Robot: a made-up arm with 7 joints. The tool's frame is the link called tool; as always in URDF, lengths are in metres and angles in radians. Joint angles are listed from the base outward.
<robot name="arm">
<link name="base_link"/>
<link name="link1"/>
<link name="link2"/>
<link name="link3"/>
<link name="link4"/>
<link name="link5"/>
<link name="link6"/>
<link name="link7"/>
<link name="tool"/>
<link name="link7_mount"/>
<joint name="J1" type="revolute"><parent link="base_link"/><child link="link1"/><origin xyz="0.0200 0.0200 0.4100" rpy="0.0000 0.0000 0.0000"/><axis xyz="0 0 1"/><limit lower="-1.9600" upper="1.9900"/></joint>
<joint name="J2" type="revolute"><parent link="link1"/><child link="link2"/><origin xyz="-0.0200 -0.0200 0.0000" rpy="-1.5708 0.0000 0.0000"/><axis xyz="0 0 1"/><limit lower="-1.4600" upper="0.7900"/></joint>
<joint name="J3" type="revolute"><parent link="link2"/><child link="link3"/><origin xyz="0.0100 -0.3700 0.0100" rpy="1.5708 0.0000 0.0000"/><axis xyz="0 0 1"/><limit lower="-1.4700" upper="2.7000"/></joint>
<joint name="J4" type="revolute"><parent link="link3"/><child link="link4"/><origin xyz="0.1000 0.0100 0.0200" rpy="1.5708 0.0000 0.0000"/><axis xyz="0 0 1"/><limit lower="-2.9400" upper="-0.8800"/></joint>
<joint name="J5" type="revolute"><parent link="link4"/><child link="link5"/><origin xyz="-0.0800 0.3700 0.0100" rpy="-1.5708 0.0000 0.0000"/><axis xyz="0 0 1"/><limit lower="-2.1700" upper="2.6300"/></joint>
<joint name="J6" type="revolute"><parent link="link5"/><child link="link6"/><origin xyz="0.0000 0.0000 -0.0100" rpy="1.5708 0.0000 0.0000"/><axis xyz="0 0 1"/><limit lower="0.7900" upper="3.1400"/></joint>
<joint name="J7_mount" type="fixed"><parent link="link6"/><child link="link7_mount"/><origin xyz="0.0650 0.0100 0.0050" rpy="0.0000 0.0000 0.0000"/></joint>
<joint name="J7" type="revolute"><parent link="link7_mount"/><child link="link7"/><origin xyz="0.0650 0.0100 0.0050" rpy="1.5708 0.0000 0.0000"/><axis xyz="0 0 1"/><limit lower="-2.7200" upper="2.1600"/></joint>
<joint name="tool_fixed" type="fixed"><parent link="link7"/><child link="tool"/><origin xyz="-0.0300 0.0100 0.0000" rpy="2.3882 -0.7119 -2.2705"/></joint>
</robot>
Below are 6 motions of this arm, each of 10 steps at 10 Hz.
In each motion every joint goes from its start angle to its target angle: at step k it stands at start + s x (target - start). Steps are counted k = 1, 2, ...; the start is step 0. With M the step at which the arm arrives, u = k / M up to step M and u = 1 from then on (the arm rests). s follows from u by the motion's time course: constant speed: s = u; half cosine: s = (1 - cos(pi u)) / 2; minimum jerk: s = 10 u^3 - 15 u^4 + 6 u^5.
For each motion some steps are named. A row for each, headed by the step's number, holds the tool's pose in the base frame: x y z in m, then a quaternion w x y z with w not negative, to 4 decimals.
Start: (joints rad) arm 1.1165 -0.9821 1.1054 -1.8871 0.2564 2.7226 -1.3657
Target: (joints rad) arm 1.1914 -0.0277 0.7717 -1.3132 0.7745 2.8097 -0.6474
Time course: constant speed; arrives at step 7
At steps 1, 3, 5, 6, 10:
1: -0.4157 0.0550 0.9823 0.7347 0.2879 0.5449 0.2836
3: -0.2943 0.1648 1.0584 0.5881 0.2446 0.7578 0.1418
5: -0.1680 0.2955 1.0763 0.4028 0.1906 0.8949 -0.0246
6: -0.1070 0.3629 1.0636 0.3008 0.1627 0.9333 -0.1094
10: -0.0489 0.4289 1.0375 0.1955 0.1360 0.9521 -0.1917

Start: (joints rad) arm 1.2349 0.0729 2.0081 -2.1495 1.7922 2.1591 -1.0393
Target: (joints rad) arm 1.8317 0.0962 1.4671 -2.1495 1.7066 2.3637 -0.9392
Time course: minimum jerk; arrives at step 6
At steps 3, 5, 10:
3: -0.4590 0.0453 0.5767 0.3981 -0.6704 0.4423 -0.4431
5: -0.4557 0.0466 0.5721 0.4229 -0.6350 0.4525 -0.4617
10: -0.4555 0.0466 0.5717 0.4248 -0.6321 0.4534 -0.4630

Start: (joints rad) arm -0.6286 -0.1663 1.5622 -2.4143 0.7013 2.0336 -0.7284
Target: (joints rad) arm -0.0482 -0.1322 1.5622 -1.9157 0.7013 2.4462 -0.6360
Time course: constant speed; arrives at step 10
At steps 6, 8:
6: 0.2024 0.5123 0.6939 0.3051 0.1502 0.6202 -0.7069
8: 0.1430 0.5346 0.7445 0.3344 0.1666 0.6704 -0.6410

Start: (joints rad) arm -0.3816 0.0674 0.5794 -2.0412 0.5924 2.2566 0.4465
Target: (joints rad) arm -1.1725 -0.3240 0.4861 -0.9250 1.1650 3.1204 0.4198
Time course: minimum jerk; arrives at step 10
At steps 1, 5, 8, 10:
1: 0.5668 0.0612 0.7064 0.5943 -0.3835 -0.2634 0.6560
5: 0.3906 -0.1181 1.0242 0.5864 -0.6872 -0.4094 0.1278
8: 0.1210 -0.0484 1.1585 0.3267 -0.7711 -0.4585 -0.2974
10: 0.0926 -0.0238 1.1633 0.2825 -0.7678 -0.4640 -0.3398

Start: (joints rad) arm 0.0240 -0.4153 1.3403 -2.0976 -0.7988 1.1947 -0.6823
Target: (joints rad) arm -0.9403 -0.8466 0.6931 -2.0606 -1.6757 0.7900 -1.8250
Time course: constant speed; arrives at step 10
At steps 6, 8, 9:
6: 0.3536 0.3018 0.8537 0.2128 -0.1556 -0.3980 -0.8787
8: 0.3621 0.1934 0.9161 0.0206 -0.2435 -0.3688 -0.8968
9: 0.3488 0.1451 0.9466 0.0786 0.2778 0.3391 0.8953

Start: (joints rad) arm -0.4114 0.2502 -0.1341 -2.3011 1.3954 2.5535 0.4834
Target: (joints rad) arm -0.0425 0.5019 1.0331 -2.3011 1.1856 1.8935 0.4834
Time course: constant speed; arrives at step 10
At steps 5, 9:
5: 0.5254 0.0392 0.4000 0.8481 -0.0143 -0.0974 0.5207
9: 0.4165 0.3388 0.3942 0.5826 0.2147 -0.1090 0.7763

